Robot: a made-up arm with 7 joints. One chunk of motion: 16 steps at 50 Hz.
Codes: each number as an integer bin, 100 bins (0 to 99) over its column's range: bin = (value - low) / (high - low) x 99, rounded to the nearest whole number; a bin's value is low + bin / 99 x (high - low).
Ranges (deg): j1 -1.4..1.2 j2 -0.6..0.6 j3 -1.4..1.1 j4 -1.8..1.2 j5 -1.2..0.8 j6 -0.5..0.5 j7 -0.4..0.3
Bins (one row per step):
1: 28 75 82 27 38 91 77
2: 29 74 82 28 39 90 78
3: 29 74 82 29 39 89 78
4: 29 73 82 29 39 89 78
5: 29 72 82 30 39 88 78
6: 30 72 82 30 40 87 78
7: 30 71 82 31 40 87 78
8: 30 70 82 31 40 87 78
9: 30 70 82 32 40 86 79
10: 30 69 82 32 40 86 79
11: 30 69 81 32 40 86 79
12: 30 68 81 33 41 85 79
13: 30 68 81 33 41 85 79
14: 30 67 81 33 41 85 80
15: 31 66 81 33 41 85 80
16: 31 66 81 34 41 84 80
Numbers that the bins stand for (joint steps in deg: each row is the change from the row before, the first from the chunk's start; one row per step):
1: -0.665 0.309 0.671 -0.982 -0.432 0.419 0.144
2: -0.638 0.297 0.671 -0.952 -0.412 0.409 0.152
3: -0.638 0.297 0.671 -0.921 -0.412 0.399 0.152
4: -0.638 0.285 0.671 -0.921 -0.412 0.399 0.152
5: -0.638 0.273 0.671 -0.891 -0.412 0.389 0.152
6: -0.612 0.273 0.671 -0.891 -0.392 0.379 0.152
7: -0.612 0.261 0.671 -0.861 -0.392 0.379 0.152
8: -0.612 0.248 0.671 -0.861 -0.392 0.379 0.152
9: -0.612 0.248 0.671 -0.830 -0.392 0.369 0.159
10: -0.612 0.236 0.671 -0.830 -0.392 0.369 0.159
11: -0.612 0.236 0.645 -0.830 -0.392 0.369 0.159
12: -0.612 0.224 0.645 -0.800 -0.372 0.359 0.159
13: -0.612 0.224 0.645 -0.800 -0.372 0.359 0.159
14: -0.612 0.212 0.645 -0.800 -0.372 0.359 0.166
15: -0.586 0.200 0.645 -0.800 -0.372 0.359 0.166
16: -0.586 0.200 0.645 -0.770 -0.372 0.348 0.166

